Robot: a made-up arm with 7 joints. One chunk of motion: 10 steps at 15 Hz.
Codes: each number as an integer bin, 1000 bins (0 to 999) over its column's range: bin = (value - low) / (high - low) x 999, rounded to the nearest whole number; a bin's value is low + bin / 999 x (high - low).
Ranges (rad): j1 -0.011..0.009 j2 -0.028..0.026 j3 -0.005..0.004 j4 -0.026..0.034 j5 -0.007..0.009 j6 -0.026..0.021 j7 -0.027..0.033
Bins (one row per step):
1: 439 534 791 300 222 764 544
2: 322 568 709 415 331 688 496
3: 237 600 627 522 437 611 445
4: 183 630 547 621 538 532 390
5: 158 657 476 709 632 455 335
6: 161 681 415 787 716 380 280
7: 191 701 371 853 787 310 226
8: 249 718 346 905 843 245 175
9: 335 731 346 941 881 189 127
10: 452 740 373 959 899 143 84
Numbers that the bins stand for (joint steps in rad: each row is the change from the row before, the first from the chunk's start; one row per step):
1: -0.00221 0.00086 0.00213 -0.00798 -0.00344 0.00994 0.00567
2: -0.00455 0.00270 0.00139 -0.00108 -0.00170 0.00637 0.00279
3: -0.00626 0.00443 0.00065 0.00535 0.00000 0.00275 -0.00027
4: -0.00734 0.00605 -0.00007 0.01130 0.00162 -0.00097 -0.00358
5: -0.00784 0.00751 -0.00071 0.01658 0.00312 -0.00459 -0.00688
6: -0.00778 0.00881 -0.00126 0.02127 0.00447 -0.00812 -0.01018
7: -0.00718 0.00989 -0.00166 0.02523 0.00560 -0.01142 -0.01343
8: -0.00602 0.01081 -0.00188 0.02835 0.00650 -0.01447 -0.01649
9: -0.00429 0.01151 -0.00188 0.03052 0.00711 -0.01711 -0.01937
10: -0.00195 0.01200 -0.00164 0.03160 0.00740 -0.01927 -0.02195

